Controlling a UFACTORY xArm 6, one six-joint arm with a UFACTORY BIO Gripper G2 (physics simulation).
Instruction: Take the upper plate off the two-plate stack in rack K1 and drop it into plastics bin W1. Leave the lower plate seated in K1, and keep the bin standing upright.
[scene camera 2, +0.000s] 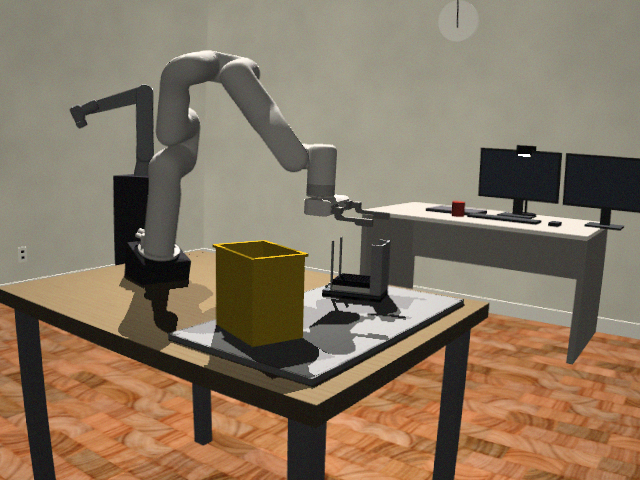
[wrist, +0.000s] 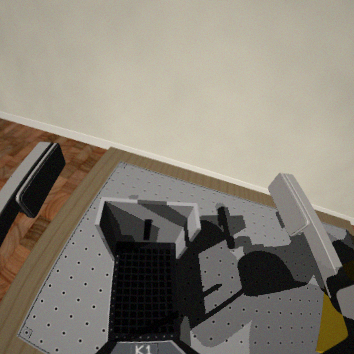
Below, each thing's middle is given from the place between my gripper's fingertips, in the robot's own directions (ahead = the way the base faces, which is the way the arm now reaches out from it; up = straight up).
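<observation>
The black gridded plate (wrist: 143, 301) sits 17 cm below my hand, and it is also 6 cm behind my hand and 1 cm to the left of it. Going by their middles, the black gridded plate is the nearest to my hand of the things named here. As for the yellow plastics bin (scene camera 2: 259, 285), it is 39 cm to the right of my hand, 14 cm behind it and 12 cm below it.
</observation>
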